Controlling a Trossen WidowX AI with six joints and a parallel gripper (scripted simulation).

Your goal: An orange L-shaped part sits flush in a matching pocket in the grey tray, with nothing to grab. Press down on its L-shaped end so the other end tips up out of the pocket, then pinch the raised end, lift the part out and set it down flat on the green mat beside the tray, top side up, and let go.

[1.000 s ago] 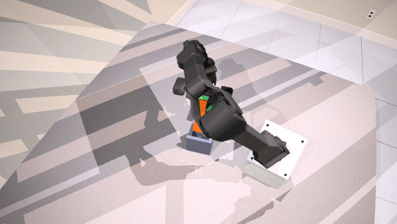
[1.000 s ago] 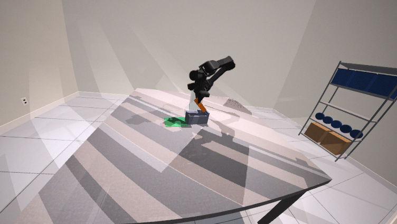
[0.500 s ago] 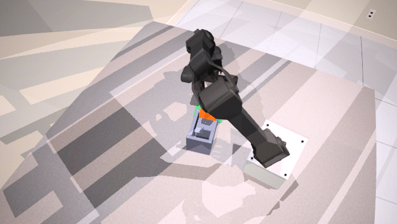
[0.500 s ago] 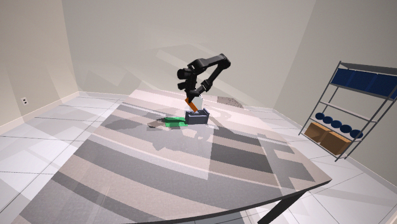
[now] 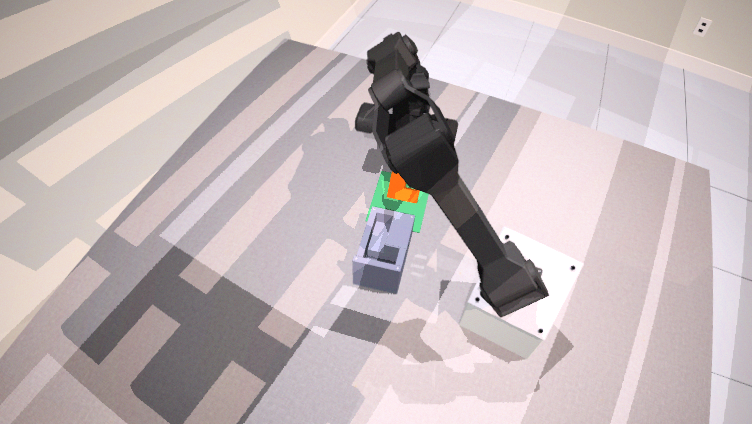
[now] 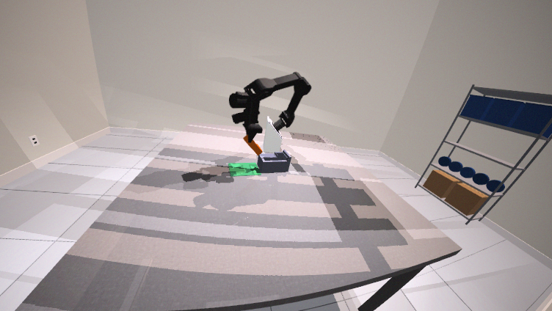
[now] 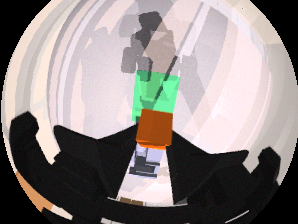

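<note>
Now: the green mat 10 mm to the right of my gripper tip and 170 mm below it. The rest, counted from my gripper tip: orange L-shaped part (20 mm behind, 30 mm to the left, 30 mm below).
</note>
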